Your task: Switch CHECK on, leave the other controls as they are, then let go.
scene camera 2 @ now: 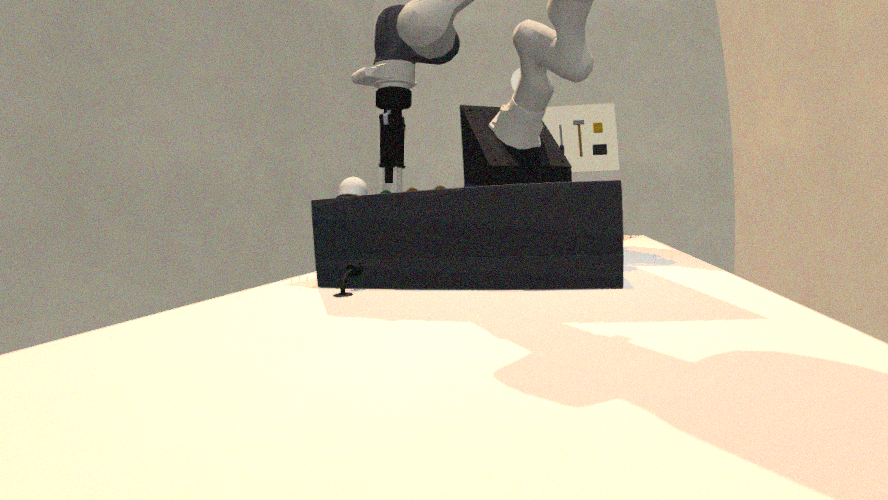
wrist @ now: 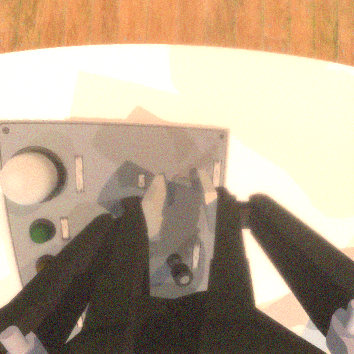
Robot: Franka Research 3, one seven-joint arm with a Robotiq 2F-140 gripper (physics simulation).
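Note:
The control panel (scene camera 2: 466, 239) (wrist: 50, 134) is a box with a grey top. In the wrist view the blurred CHECK label (wrist: 216, 173) is near its right edge, and the ON label (wrist: 141, 180) is to the left of the fingers. A small, faint rounded part (wrist: 182, 179) shows between the fingertips, in the row of these labels. It seems to be the CHECK switch, in shadow; which way it is set cannot be told. My gripper (scene camera 2: 392, 180) (wrist: 182, 186) points down low over the panel, part-way open, with nothing held. The OFF label does not show in the wrist view.
A black knob (wrist: 180, 273) stands beside a label between the fingers, lower in the wrist view. A white dome (scene camera 2: 352, 186) (wrist: 29, 178), a green button (scene camera 2: 385, 192) (wrist: 42, 230) and an amber one (wrist: 45, 263) are on the left. A second arm (scene camera 2: 528, 93) stands by a dark sloped box (scene camera 2: 477, 149).

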